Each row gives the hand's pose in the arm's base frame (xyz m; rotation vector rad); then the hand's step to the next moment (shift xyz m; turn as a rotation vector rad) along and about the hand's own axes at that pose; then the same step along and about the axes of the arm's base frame.
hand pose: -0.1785 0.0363 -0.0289 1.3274 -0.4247 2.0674
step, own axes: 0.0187 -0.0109 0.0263 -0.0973 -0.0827 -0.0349
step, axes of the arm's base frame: 0.0200 -0.0007 0.0276 0.0588 0.0488 -0.1081
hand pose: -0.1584 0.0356 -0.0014 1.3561 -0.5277 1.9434
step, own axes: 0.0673 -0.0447 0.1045 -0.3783 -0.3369 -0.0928
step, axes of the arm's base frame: 0.0861 -0.0191 0.0983 0.2674 0.1714 -0.4054
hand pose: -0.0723 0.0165 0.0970 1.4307 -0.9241 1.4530
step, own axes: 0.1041 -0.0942 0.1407 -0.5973 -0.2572 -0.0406
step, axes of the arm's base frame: 0.1415 -0.0907 0.1061 0.2017 0.0771 -0.6147
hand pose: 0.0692 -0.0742 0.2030 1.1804 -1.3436 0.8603
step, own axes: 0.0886 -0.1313 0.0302 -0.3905 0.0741 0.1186
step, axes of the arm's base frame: 0.1268 -0.0753 0.0653 -0.1386 -0.0301 -0.3898
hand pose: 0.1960 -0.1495 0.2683 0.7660 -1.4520 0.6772
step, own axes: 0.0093 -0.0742 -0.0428 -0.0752 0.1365 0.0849
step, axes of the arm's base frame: 0.0852 -0.0109 0.0070 -0.1616 0.0182 -0.0711
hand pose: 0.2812 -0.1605 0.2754 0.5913 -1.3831 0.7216
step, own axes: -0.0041 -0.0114 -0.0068 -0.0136 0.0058 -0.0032
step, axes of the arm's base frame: 0.0129 -0.0029 -0.0043 -0.0028 0.0047 -0.0141
